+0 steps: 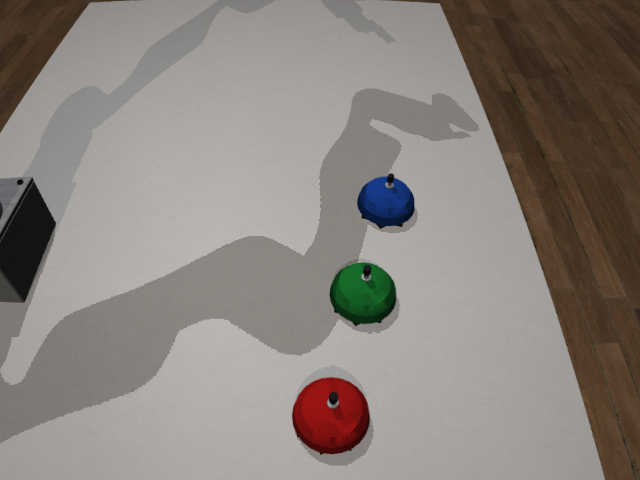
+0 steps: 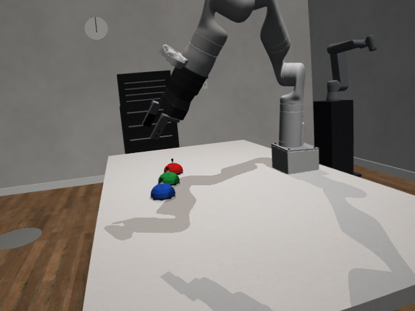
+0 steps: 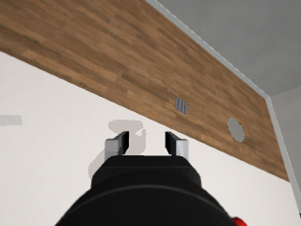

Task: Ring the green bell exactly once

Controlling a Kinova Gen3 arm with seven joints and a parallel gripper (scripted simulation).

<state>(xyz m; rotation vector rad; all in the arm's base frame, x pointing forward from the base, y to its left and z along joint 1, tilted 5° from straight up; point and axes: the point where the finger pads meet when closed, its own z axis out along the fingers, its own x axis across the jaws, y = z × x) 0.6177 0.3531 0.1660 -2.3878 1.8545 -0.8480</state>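
The green bell is 44 cm to the right of my hand, 23 cm below it and 11 cm behind it. Round my hand: blue bell: 29 cm to the right, 23 cm below, 6 cm behind; red bell: 60 cm to the right, 23 cm below, 17 cm behind.
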